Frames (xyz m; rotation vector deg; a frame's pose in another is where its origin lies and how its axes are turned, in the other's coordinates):
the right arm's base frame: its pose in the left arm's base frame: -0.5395 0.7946 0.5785 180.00 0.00 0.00
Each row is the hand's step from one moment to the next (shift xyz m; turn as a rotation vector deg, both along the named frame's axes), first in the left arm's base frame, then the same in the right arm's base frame.
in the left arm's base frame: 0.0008 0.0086 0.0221 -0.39 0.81 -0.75
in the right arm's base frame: 0.0008 -0.0086 -0.0221 -0.39 -0.81 0.75
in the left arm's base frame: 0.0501 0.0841 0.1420 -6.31 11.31 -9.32
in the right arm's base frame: 0.0501 -0.0841 -0.1420 -6.31 -11.31 9.32
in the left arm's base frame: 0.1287 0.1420 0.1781 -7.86 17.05 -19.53
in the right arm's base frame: 0.1287 -0.1420 -0.1781 -7.86 -17.05 19.53
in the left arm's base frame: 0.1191 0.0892 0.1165 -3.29 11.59 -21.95
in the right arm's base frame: 0.1191 -0.0892 -0.1165 -3.29 -11.59 21.95
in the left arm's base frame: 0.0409 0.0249 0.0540 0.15 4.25 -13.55
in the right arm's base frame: 0.0409 -0.0249 -0.0540 0.15 -4.25 13.55
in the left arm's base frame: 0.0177 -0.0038 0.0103 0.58 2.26 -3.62
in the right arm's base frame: 0.0177 0.0038 -0.0103 0.58 -2.26 3.62
